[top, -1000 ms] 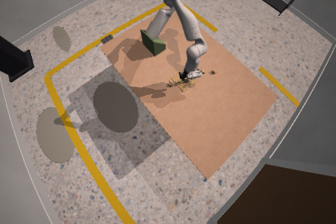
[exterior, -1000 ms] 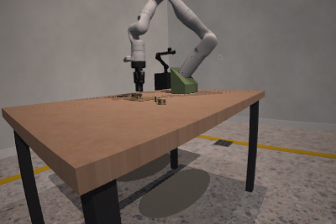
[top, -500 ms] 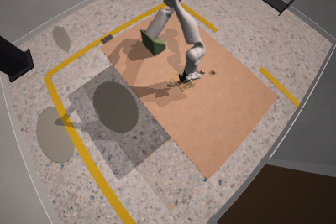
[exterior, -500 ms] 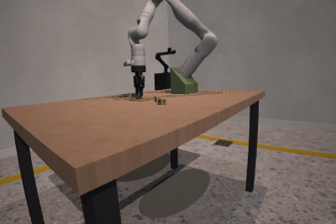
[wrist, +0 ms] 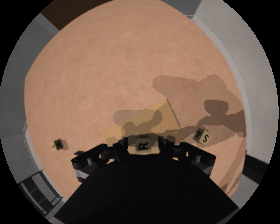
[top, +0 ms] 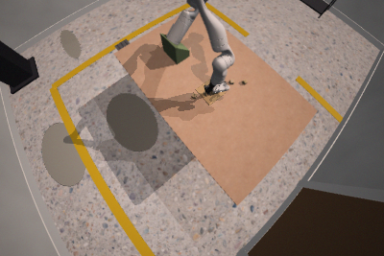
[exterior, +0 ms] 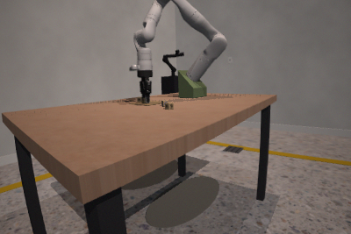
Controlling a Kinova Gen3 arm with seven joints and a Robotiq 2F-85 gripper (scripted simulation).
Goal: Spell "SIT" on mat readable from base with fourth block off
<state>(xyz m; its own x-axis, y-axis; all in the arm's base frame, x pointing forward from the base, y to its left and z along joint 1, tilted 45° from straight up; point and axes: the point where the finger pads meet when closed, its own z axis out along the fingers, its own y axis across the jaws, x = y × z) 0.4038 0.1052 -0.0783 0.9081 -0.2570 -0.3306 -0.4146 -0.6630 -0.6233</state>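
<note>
Right now the tan mat is 2 cm behind my hand and 2 cm below it.
</note>
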